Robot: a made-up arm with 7 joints. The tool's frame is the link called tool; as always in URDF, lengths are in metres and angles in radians.
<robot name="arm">
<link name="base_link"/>
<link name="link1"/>
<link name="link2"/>
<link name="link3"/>
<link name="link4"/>
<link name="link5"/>
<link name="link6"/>
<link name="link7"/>
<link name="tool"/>
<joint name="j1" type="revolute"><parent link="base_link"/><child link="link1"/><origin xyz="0 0 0.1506" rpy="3.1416 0 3.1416"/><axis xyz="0 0 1"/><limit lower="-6.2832" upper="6.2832" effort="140" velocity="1.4"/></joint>
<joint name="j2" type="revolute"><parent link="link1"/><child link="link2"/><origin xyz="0 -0.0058 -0.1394" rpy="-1.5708 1.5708 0"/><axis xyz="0 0 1"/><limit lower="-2.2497" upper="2.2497" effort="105" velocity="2.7"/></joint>
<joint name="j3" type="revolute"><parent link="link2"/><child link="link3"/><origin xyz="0.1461 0 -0.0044" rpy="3.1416 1.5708 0"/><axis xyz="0 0 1"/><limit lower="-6.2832" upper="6.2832" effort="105" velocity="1.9"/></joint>
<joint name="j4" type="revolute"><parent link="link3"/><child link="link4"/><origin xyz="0.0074 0 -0.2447" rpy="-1.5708 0 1.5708"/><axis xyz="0 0 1"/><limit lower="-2.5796" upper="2.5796" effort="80" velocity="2"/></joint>
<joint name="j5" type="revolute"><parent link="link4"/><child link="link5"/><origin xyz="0 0.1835 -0.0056" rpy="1.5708 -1.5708 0"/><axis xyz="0 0 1"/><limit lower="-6.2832" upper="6.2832" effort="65" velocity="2.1"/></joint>
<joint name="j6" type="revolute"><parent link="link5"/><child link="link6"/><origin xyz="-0.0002 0 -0.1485" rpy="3.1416 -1.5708 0"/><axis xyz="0 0 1"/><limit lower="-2.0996" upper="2.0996" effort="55" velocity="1.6"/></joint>
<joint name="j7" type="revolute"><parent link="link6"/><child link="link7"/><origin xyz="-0.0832 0 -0.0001" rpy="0 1.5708 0"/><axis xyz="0 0 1"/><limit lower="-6.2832" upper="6.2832" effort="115" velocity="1"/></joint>
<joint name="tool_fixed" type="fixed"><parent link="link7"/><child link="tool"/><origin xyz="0 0 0" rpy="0 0 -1.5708"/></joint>
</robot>
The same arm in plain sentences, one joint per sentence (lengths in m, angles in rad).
The arm has seven revolute joints in a row. What follows holds with every joint at zero, and every direction is one of the base frame's.
The first joint lies 0.1506 m along +z from the base frame's origin and turns about -z, from -6.2832 to 6.2832 rad.
The second joint lies 0.0058 m along -y and 0.1394 m along +z from the first joint and turns about +y, from -2.2497 to 2.2497 rad.
The third joint lies 0.0044 m along -y and 0.1461 m along +z from the second joint and turns about -z, from -6.2832 to 6.2832 rad.
The fourth joint lies 0.0074 m along -y and 0.2447 m along +z from the third joint and turns about +y, from -2.5796 to 2.5796 rad.
The fifth joint lies 0.0056 m along -y and 0.1835 m along +z from the fourth joint and turns about -z, from -6.2832 to 6.2832 rad.
The sixth joint lies 0.0002 m along -y and 0.1485 m along +z from the fifth joint and turns about +y, from -2.0996 to 2.0996 rad.
The seventh joint lies 0.0001 m along -y and 0.0832 m along +z from the sixth joint and turns about -z, from -6.2832 to 6.2832 rad.
The tool frame, which is the frame that the pose is given for, lies at the same point as the seventh joint; its axes are the base frame's turned by roll 3.1416, pitch 0 and yaw 0 rad (as in URDF: about the fixed x, then y, then z).

